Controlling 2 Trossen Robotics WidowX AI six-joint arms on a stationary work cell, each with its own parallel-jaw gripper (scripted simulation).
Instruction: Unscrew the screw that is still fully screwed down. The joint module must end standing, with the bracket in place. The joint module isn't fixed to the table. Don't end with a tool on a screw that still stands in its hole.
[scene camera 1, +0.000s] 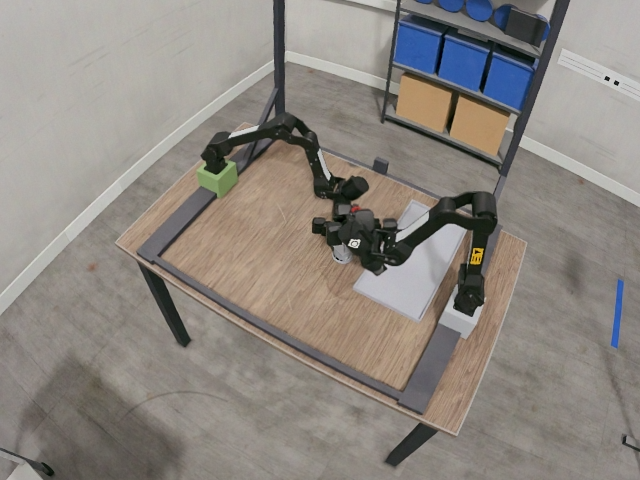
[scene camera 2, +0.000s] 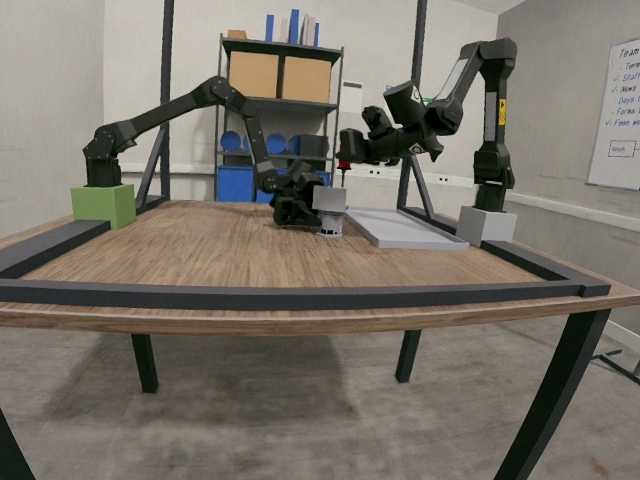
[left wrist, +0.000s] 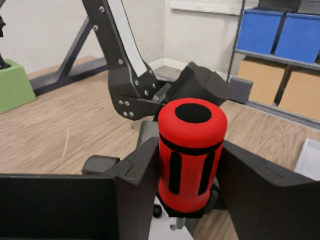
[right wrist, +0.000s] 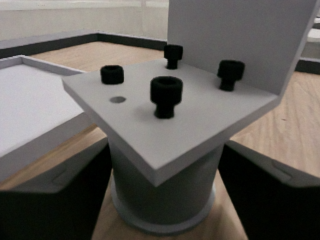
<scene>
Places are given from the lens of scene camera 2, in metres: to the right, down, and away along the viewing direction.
my left gripper (scene camera 2: 340, 157): 0.05, -0.18, 0.65
my right gripper (scene camera 2: 331, 222): 0.03, -0.04, 0.66
shallow grey tray (scene camera 2: 393, 230): 0.19, -0.02, 0.75
grey bracket (scene camera 2: 324, 198): 0.01, -0.09, 0.62
The marked spots on the grey bracket and the shallow grey tray are 0.23 m apart.
</scene>
